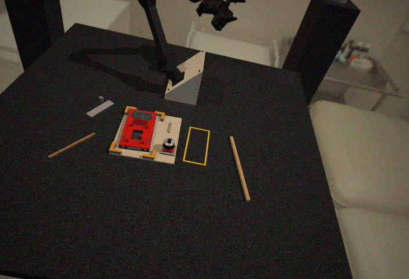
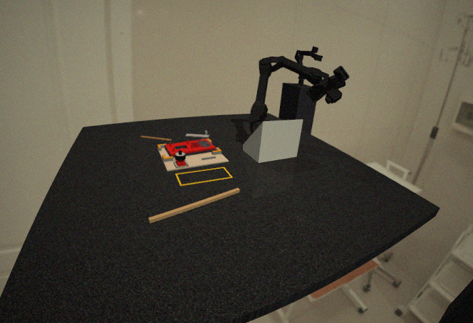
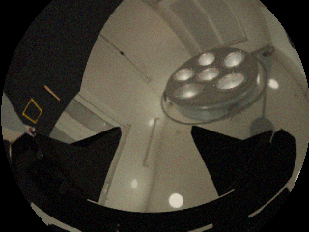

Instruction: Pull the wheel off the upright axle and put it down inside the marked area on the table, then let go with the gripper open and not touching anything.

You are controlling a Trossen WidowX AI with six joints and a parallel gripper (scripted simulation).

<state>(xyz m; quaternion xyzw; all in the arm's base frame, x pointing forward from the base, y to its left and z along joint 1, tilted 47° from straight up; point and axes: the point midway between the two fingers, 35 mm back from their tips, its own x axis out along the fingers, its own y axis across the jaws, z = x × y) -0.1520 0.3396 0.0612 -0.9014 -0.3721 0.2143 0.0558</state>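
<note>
The grey wheel is 510 mm ahead of my gripper tip, 330 mm below it and 220 mm to the right of it. The rest, counted from my gripper tip: grey strip: 500 mm to the right, 360 mm below, 330 mm ahead; then silver hub: 510 mm ahead, 330 mm below, 220 mm to the right.
</note>
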